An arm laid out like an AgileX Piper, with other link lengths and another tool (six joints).
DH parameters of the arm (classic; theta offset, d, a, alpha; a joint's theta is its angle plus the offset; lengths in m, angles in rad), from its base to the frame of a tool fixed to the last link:
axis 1: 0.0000 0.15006 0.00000 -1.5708
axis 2: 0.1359 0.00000 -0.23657 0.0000
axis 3: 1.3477 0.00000 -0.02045 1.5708
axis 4: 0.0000 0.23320 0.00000 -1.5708
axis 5: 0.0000 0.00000 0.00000 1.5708
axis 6: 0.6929 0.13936 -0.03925 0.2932
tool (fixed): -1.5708 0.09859 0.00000 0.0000
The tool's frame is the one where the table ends.
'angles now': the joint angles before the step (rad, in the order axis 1, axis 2, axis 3, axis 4, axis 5, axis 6). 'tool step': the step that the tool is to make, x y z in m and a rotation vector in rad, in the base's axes. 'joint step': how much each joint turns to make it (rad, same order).
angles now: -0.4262 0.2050 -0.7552 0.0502 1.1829 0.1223
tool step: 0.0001 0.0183 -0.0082 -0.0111 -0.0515 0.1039
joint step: 0.0978 -0.1214 0.0693 0.0104 0.0002 0.0006
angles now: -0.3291 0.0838 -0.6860 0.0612 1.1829 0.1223
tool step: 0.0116 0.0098 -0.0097 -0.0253 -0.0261 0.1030
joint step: 0.1181 -0.0560 0.0803 -0.0222 -0.0562 -0.0021
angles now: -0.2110 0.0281 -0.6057 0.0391 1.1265 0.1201
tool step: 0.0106 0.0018 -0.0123 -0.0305 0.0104 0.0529
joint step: 0.0766 -0.0118 0.0682 -0.0393 -0.0514 -0.0009
